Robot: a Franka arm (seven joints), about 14 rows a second.
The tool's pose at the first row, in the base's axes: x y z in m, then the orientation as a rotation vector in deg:
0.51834, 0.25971, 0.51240, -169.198, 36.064, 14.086
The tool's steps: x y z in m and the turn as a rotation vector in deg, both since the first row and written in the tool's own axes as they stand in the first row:
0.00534, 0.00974, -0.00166, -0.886, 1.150, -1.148
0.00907, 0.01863, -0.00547, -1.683, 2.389, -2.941
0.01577, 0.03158, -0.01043, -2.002, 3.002, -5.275
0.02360, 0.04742, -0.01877, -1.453, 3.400, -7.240
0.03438, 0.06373, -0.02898, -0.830, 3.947, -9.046
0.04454, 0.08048, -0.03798, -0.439, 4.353, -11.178
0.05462, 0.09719, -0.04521, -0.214, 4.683, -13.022
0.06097, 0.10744, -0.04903, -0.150, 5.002, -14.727
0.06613, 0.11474, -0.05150, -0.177, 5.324, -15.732
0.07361, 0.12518, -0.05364, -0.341, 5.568, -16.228
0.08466, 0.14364, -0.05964, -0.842, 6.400, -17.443
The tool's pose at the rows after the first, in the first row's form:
0.51935, 0.24852, 0.51233, -170.664, 34.537, 12.635
0.51955, 0.23844, 0.51472, -172.180, 32.017, 10.939
0.52091, 0.22333, 0.51739, -173.106, 28.558, 9.928
0.52254, 0.20467, 0.52295, -173.007, 25.612, 8.949
0.52689, 0.18416, 0.52978, -172.802, 22.934, 7.743
0.53034, 0.16366, 0.53550, -172.772, 19.755, 6.798
0.53349, 0.14348, 0.53951, -172.802, 17.007, 6.053
0.53549, 0.13113, 0.54133, -172.933, 14.464, 5.393
0.53746, 0.12211, 0.54227, -173.088, 12.973, 4.828
0.54017, 0.10938, 0.54222, -173.326, 12.235, 4.475
0.54331, 0.08740, 0.54471, -174.044, 10.432, 3.293

